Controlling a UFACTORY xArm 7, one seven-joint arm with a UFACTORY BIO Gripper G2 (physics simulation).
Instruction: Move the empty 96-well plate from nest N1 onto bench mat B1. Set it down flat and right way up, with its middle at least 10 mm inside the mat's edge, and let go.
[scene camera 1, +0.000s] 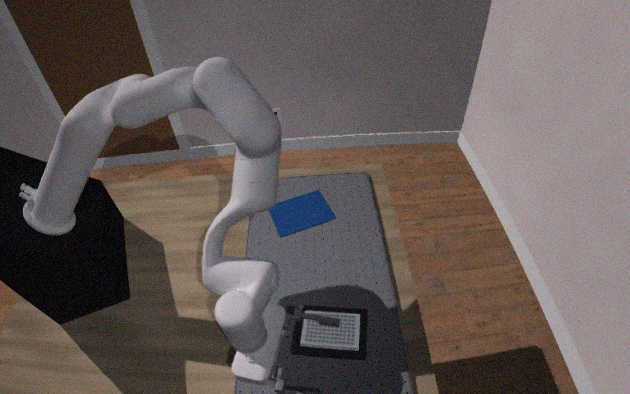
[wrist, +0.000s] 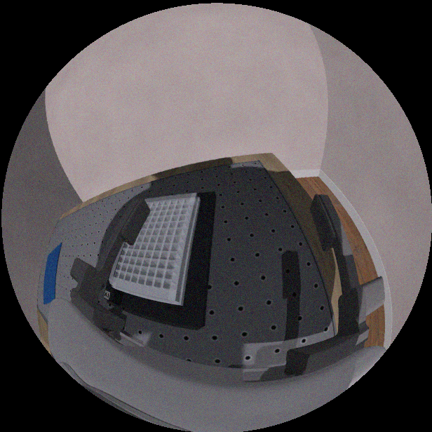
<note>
In view: my gripper (scene camera 1: 333, 359), a 96-well plate (scene camera 1: 345, 337), a blue bench mat (scene camera 1: 305, 211) and a black nest (scene camera 1: 316, 352).
The 96-well plate also shows in the wrist view (wrist: 155, 267). My gripper also shows in the wrist view (wrist: 223, 200). The black nest shows as well in the wrist view (wrist: 199, 263).
</note>
